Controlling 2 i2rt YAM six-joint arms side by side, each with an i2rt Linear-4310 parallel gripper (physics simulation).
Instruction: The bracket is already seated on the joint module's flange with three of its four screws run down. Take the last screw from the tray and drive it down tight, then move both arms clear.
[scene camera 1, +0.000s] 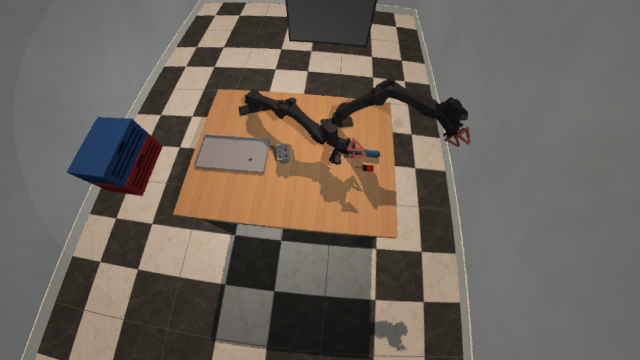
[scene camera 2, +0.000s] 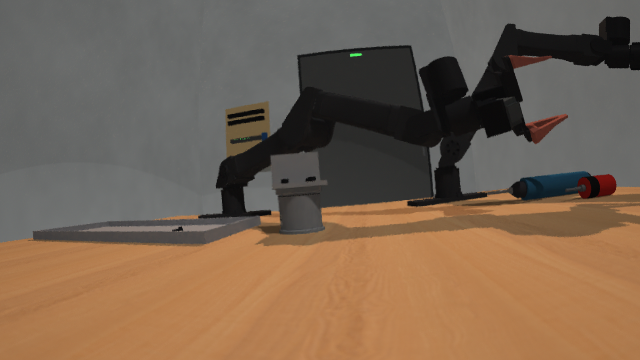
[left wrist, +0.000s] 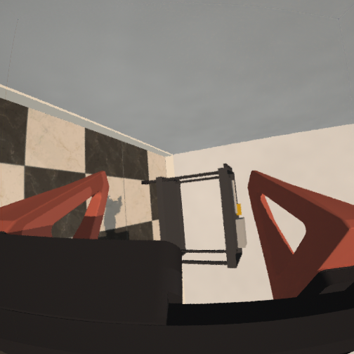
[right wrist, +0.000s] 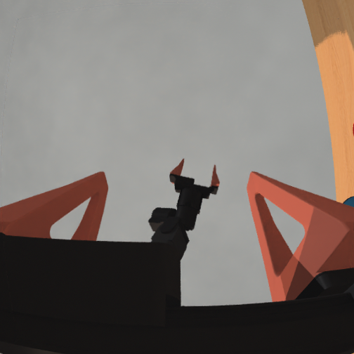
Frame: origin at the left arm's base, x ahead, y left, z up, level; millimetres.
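Seen in the pictures: left gripper, between the fingertips: (scene camera 1: 464, 145); right gripper, between the fingertips: (scene camera 1: 365, 153) (scene camera 2: 559, 86); left arm's base, origin of its link: (scene camera 1: 336, 123) (scene camera 2: 448, 201); right arm's base, origin of its link: (scene camera 1: 254, 108) (scene camera 2: 234, 216).
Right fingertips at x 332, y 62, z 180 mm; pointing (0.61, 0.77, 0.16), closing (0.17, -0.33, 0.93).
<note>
Offsets run from my right fingertips to a thing's top centre. "spot": to the spot under its first point. Level surfaces: height alone.
A small dark screw @(dx -146, dy -605, dz -165 mm) (scene camera 1: 250, 159) (scene camera 2: 178, 229) lies in the shallow grey tray @(dx -206, dy -709, dz -164 mm) (scene camera 1: 220, 152) (scene camera 2: 120, 238). The grey joint module @(dx -121, dy -410, dz -116 mm) (scene camera 2: 301, 212) stands upright beside the tray with the light bracket (scene camera 1: 282, 153) (scene camera 2: 296, 170) on top; dark spots show on the bracket, too small to tell how the screws sit. A blue driver @(spot: dx -69, dy +87, dz -143 mm) (scene camera 1: 371, 153) (scene camera 2: 555, 185) and a red-handled screwdriver @(dx +6, dy +33, dz -146 mm) (scene camera 1: 368, 168) (scene camera 2: 602, 186) lie on the table. My right gripper (scene camera 1: 356, 148) (scene camera 2: 559, 87) is open and empty above the drivers. My left gripper (scene camera 1: 462, 143) (left wrist: 177, 178) (right wrist: 198, 162) is open and empty, beyond the table's right edge.
Blue (scene camera 1: 102, 150) and red (scene camera 1: 146, 162) crates are stacked on the floor left of the table @(dz -180 mm) (scene camera 1: 290, 210). A dark cabinet (scene camera 1: 330, 22) (scene camera 2: 370, 155) stands behind it. A dark frame-like cart (left wrist: 171, 215) shows in the left wrist view.
</note>
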